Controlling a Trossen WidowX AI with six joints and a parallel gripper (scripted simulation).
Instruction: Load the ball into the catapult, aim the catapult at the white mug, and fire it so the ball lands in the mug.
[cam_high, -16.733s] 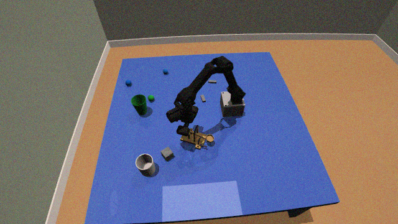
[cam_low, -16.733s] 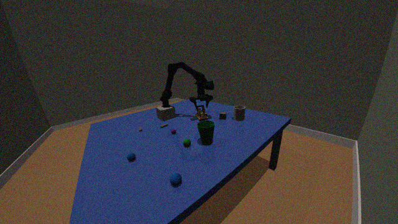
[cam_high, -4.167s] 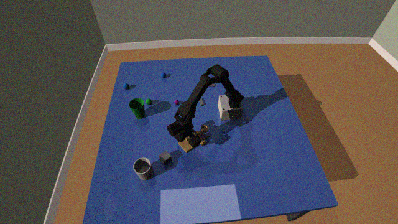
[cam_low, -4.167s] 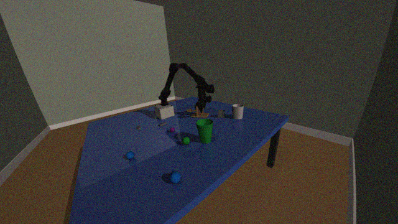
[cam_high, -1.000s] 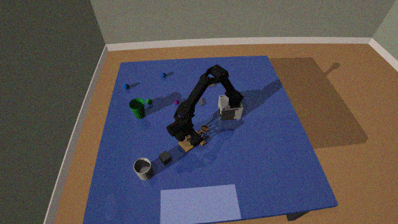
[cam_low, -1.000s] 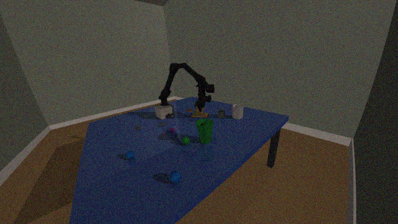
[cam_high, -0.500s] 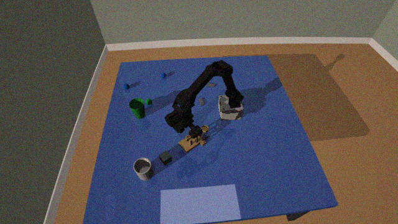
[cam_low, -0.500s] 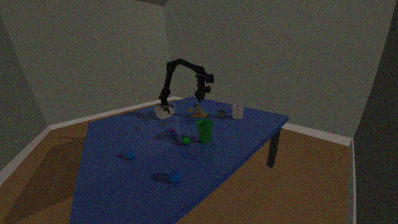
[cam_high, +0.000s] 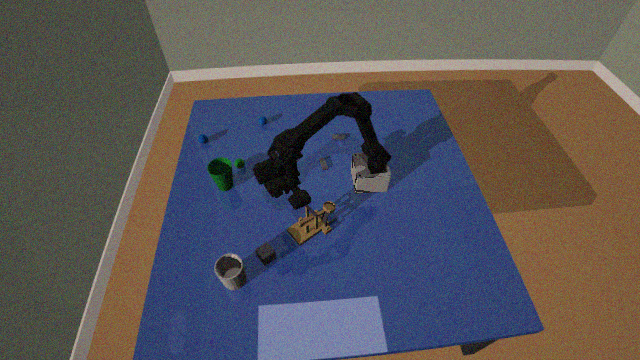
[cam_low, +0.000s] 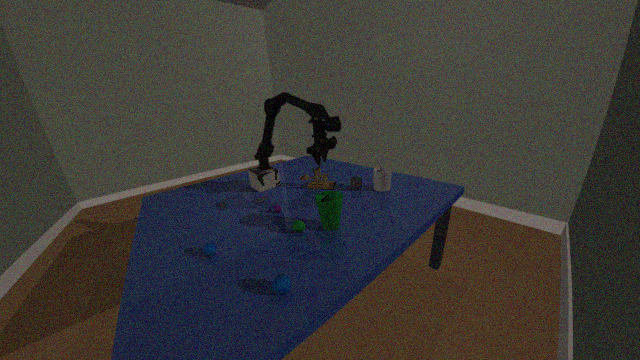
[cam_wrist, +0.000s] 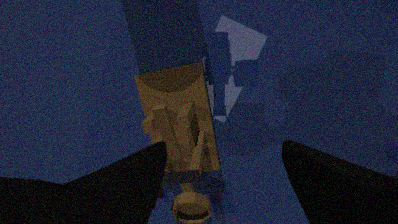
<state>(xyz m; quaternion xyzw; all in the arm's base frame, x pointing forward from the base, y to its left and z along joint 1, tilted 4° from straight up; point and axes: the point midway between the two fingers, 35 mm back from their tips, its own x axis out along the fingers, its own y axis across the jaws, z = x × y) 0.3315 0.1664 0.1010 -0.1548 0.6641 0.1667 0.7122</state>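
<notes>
My gripper tip is 29 cm to the left of the magenta ball, 13 cm above it and 3 cm short of it. The rest, counted from my gripper tip: wooden catapult: 9 cm below, 9 cm behind, 1 cm to the left; white mug: 21 cm to the left, 21 cm ahead, 12 cm below; dark cube: 14 cm to the left, 12 cm below, 10 cm ahead.
</notes>
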